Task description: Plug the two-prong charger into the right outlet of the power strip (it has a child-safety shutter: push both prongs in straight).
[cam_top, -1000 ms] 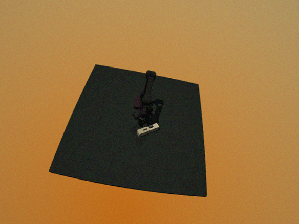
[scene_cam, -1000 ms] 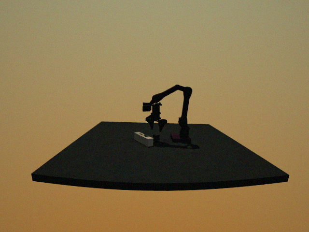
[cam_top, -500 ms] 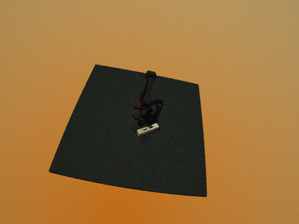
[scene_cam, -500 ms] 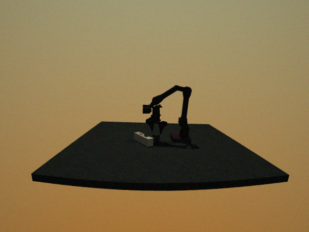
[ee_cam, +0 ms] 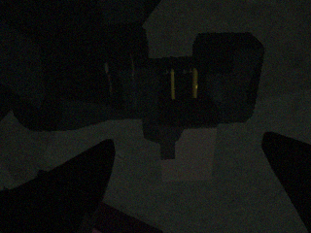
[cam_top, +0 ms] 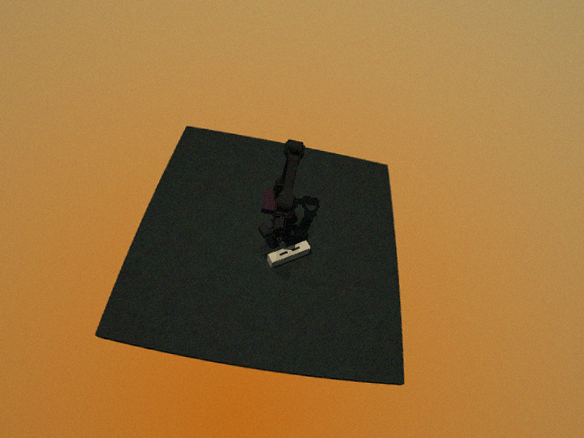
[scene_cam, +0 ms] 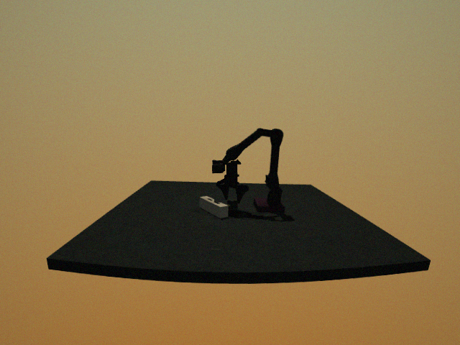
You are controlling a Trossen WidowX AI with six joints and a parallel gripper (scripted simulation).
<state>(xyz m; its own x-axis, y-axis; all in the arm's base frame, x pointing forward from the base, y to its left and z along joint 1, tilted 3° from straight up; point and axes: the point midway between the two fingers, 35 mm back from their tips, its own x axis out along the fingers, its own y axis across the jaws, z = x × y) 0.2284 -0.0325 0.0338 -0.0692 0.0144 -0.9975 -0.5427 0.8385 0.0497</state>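
Right now my gripper tip is 1 cm to the right of the dark two-prong charger, 1 cm short of it and 1 cm above it.
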